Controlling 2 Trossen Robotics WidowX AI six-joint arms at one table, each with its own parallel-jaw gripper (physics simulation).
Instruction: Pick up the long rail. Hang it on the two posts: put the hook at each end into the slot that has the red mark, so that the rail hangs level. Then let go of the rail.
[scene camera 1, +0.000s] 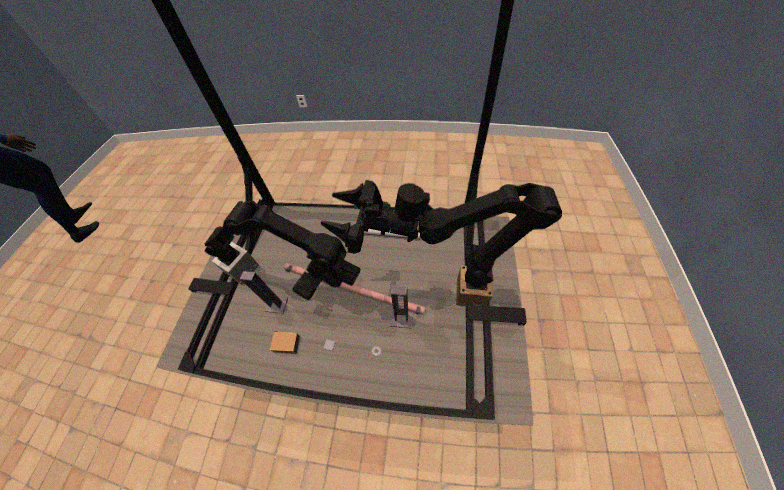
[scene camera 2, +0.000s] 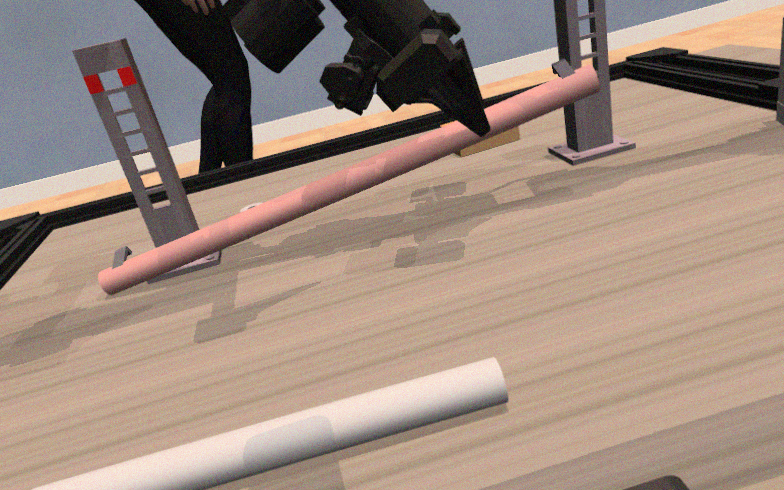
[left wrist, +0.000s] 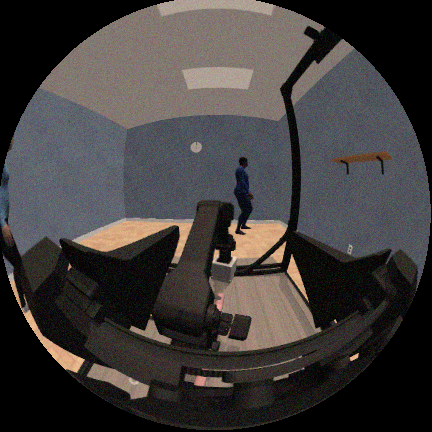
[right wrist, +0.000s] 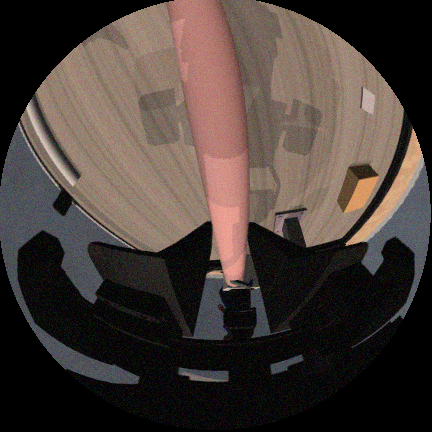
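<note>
The long pink rail slopes in scene camera 2, its left end low by the table and its right end raised. Its grey hooks show at both ends, out of the slots. My right gripper is shut on the rail, off-centre toward the raised end. In scene camera 2 the left post has red marks by its top slot; the right post has its top cut off. The posts stand beside the rail. My left gripper is open and empty, high above the table's back.
A white tube lies behind the rail. An orange block, a white square and a white ring lie toward the front. A black frame borders the table.
</note>
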